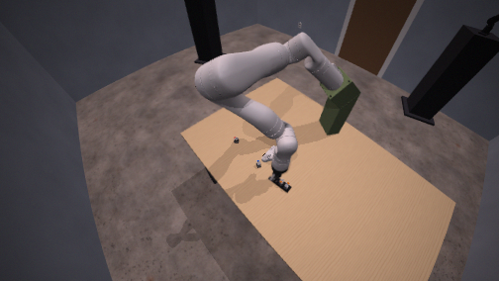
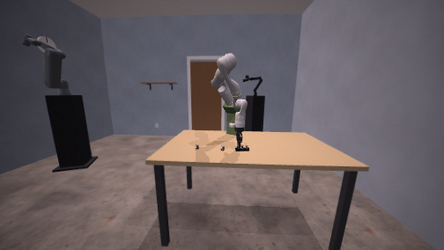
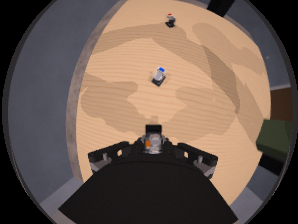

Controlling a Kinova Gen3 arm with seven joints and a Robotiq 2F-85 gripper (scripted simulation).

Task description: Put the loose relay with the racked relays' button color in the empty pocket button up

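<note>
Now: hand 40 mm above the rack, 30 mm to the right of it and 10 mm short of it.
</note>
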